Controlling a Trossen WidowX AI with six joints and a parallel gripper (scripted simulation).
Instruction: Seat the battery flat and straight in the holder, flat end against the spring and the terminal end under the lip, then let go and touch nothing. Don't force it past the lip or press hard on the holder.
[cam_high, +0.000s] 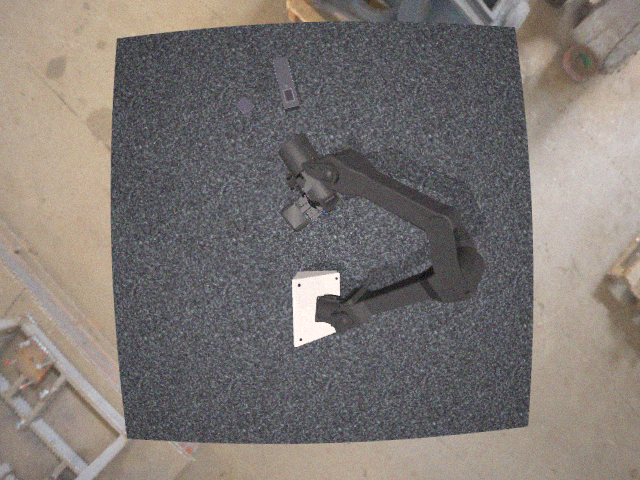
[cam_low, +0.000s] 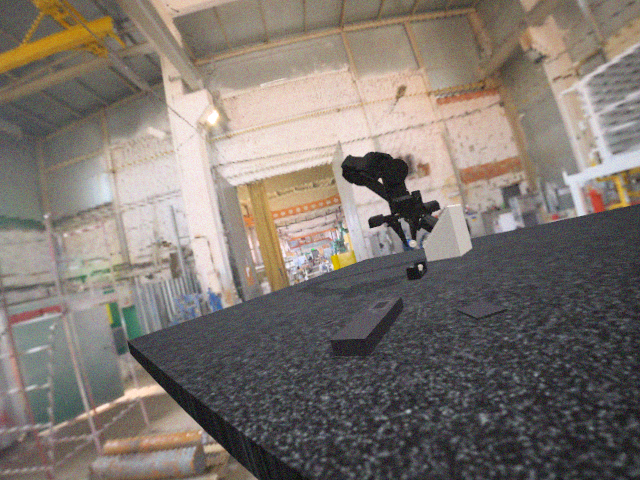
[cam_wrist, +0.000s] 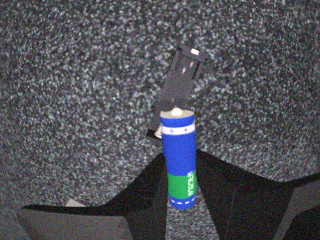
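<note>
Now: gripper tip 6 cm above the spring, 1 cm to the right of it and 1 cm past it. From my gripper tip the other things lie so: dark square tile (28 cm ahead, 25 cm to the left, 8 cm below); then green battery (1 cm above); then dark rectangular block (36 cm ahead, 13 cm to the left, 6 cm below).
</note>
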